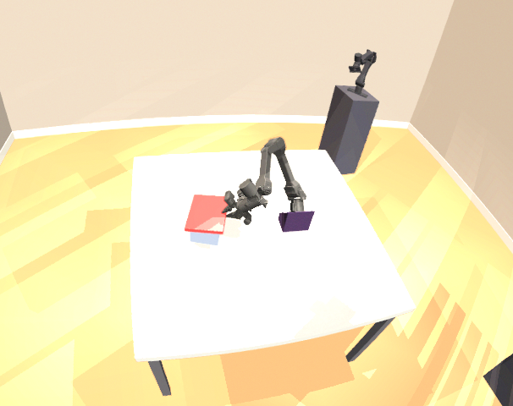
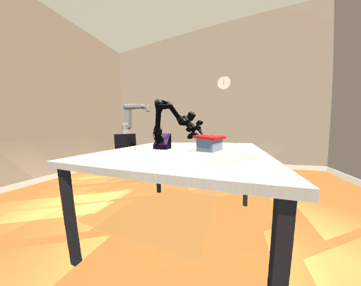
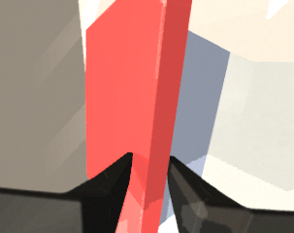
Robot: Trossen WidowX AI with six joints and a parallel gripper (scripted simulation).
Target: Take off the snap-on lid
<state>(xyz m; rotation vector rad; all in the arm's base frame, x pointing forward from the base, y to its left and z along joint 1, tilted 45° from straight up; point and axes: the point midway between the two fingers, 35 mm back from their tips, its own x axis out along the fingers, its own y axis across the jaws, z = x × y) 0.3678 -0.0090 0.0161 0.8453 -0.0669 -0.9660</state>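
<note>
Now: the red lid 70 mm ahead of my gripper tip and 30 mm to the right of it. The rest, counted from my gripper tip: pale blue storage box 70 mm ahead, 60 mm below, 30 mm to the right.
</note>
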